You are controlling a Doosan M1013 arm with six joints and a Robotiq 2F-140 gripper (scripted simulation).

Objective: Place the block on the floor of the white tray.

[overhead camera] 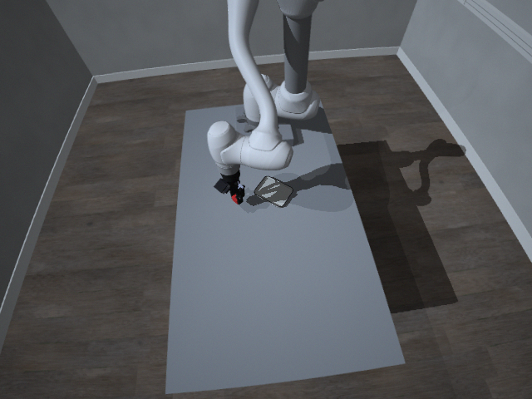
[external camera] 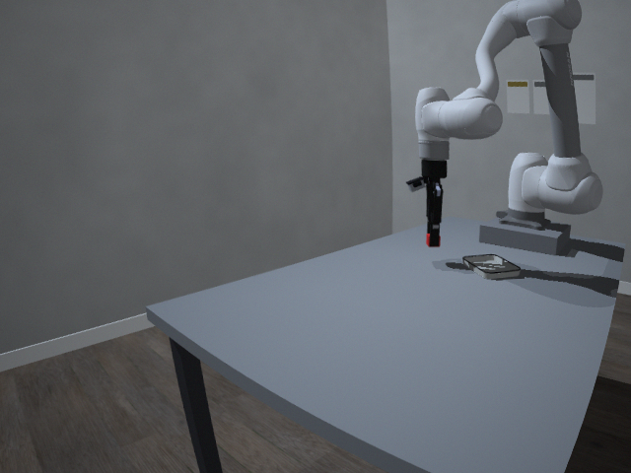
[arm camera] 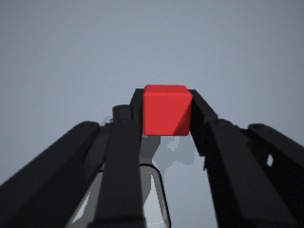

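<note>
My hand is 18 cm to the right of the white tray, 8 cm above it and 6 cm past it. The rest, counted from my hand: red block 2 cm below.
</note>
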